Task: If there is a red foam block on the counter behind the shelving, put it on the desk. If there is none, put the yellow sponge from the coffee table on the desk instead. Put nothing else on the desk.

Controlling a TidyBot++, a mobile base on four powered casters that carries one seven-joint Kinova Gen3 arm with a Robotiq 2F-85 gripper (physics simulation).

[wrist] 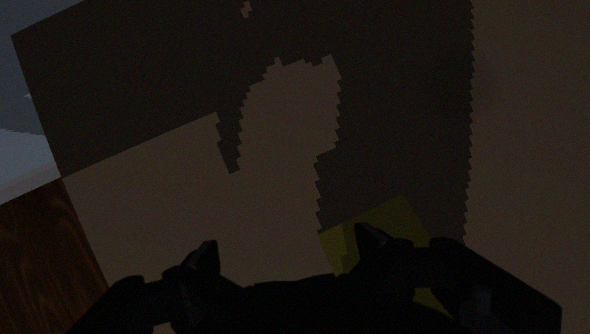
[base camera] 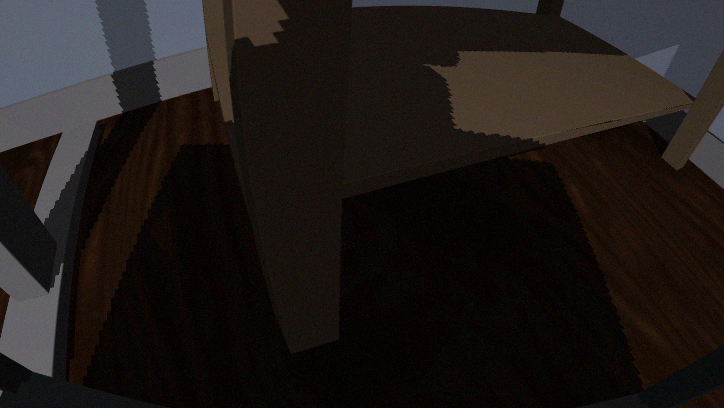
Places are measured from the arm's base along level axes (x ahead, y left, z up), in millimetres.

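Pixels of known places: gripper, fingertip midpoint: [wrist: 288, 246].
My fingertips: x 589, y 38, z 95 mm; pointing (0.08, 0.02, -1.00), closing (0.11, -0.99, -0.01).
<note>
Behind a point stands the place of what it marks.
A yellow sponge [wrist: 400, 215] {x 608, y -34, z 97 mm} lies on a tan wooden table top [wrist: 150, 210] {x 605, y 143, z 53 mm} in the wrist view, low and right of centre, partly in shadow. The right finger covers part of it. My gripper [wrist: 288, 246] {x 589, y 38, z 95 mm} is open above the table top. Its right fingertip overlaps the sponge in the picture, and the gap between the fingers shows bare table top left of the sponge. The height above the table is hard to judge. No red foam block shows in these views. The sponge and gripper do not show in the base camera view.
In the base camera view, a thick wooden leg [base camera: 303, 228] {x 259, y 19, z -223 mm} stands close in front, with a wide tan board [base camera: 547, 91] {x 531, y -264, z -247 mm} behind it. A thinner leg [base camera: 701, 114] {x 619, y -721, z -258 mm} stands at the right. A white and dark frame [base camera: 35, 324] stands at the left. Pale walls rise behind.
</note>
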